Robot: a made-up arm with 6 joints.
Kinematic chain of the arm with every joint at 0, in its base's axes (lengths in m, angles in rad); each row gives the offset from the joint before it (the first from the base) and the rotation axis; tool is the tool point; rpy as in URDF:
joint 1: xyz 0 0 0.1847 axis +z
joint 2: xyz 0 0 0 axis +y
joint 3: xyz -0.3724 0 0.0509 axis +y
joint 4: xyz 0.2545 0 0.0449 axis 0.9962 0 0.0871
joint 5: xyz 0 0 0 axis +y
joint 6: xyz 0.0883 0 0.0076 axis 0.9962 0 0.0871
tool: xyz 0 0 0 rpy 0 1.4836 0
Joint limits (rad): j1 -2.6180..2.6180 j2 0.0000..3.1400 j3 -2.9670..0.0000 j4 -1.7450..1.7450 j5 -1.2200..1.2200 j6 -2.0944..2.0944
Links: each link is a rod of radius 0.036 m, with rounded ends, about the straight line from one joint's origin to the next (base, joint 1, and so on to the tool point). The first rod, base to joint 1, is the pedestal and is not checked.
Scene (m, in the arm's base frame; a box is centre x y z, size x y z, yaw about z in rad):
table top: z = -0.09
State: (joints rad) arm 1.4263 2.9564 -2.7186 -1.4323 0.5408 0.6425
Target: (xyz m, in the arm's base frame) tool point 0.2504 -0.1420 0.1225
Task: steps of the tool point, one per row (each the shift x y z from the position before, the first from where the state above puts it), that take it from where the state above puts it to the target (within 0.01 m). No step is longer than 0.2 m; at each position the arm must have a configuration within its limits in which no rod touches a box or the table.
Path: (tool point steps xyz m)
1: 0.1588 -0.0775 -0.0347
2: 0.1199 -0.1255 -0.0290
3: 0.0664 -0.1545 -0.0206
4: 0.0075 -0.1607 -0.0099
5: -0.0471 -0.1443 0.0025
6: -0.0890 -0.1095 0.0157
7: -0.1128 -0.0635 0.0292

